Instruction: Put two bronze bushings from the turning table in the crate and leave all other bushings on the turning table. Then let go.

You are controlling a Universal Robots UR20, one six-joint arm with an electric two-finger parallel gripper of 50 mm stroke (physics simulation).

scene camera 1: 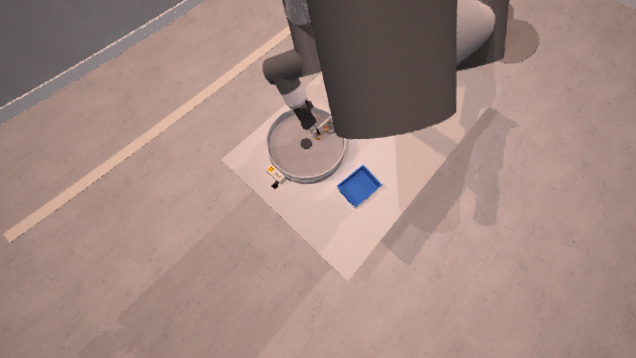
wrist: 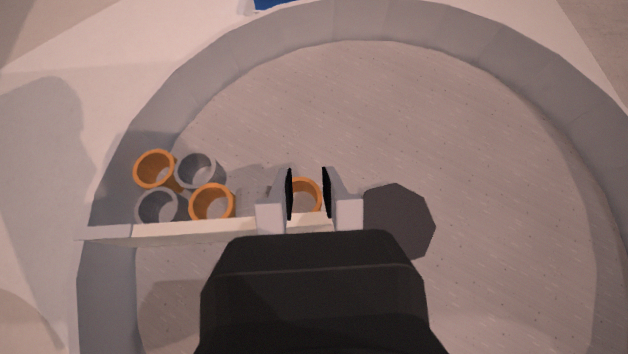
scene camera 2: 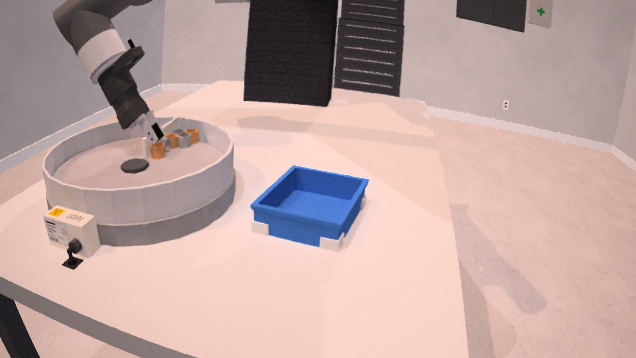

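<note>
My gripper is partly open, its fingertips low over a bronze bushing on the turning table. In the wrist view this bushing's ring shows between the two pads, its left edge hidden behind one pad. A second bronze bushing and a third bronze bushing stand to the left in the wrist view, close to two grey bushings, one by the third and one near the divider. The blue crate is empty.
A pale divider stands on the turning table beside the bushings. A dark hub marks its centre, and a raised wall rings it. A control box sits against its outside.
</note>
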